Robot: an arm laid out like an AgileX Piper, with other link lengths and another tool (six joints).
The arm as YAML. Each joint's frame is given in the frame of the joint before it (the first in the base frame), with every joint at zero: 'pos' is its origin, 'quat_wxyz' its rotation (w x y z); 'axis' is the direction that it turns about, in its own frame. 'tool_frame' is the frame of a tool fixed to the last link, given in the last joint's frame.
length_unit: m
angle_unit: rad
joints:
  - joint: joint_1
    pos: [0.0, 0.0, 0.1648]
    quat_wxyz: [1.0, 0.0, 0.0, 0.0]
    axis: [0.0, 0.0, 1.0]
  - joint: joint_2
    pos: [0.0, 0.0, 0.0]
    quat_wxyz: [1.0, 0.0, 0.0, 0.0]
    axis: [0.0, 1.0, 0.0]
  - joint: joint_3
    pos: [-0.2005, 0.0, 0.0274]
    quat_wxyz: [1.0, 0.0, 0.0, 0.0]
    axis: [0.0, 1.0, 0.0]
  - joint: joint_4
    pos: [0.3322, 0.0, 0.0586]
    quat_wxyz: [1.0, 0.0, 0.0, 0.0]
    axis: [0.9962, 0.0, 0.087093]
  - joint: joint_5
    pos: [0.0, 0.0, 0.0]
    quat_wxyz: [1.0, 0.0, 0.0, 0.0]
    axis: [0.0, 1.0, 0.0]
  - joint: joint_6
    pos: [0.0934, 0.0, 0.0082]
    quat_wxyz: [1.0, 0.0, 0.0, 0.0]
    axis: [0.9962, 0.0, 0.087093]
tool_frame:
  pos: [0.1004, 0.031, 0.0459]
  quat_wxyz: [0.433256, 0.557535, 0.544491, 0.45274]
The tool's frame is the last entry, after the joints.
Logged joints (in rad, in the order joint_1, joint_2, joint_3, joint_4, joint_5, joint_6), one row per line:
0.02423, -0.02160, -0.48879, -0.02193, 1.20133, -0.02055
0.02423, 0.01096, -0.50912, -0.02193, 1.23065, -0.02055
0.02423, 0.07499, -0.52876, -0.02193, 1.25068, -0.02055
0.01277, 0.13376, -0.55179, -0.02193, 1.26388, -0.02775
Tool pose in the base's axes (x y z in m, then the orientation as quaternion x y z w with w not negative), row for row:
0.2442, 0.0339, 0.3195, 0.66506, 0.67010, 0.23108, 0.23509
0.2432, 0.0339, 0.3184, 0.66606, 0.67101, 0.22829, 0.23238
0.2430, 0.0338, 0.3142, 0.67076, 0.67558, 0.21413, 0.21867
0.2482, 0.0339, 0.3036, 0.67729, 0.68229, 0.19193, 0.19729
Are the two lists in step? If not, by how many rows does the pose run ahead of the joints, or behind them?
The pose runs 1 row behind the joints: the pose in row i belongs to the joints in row i - 1.
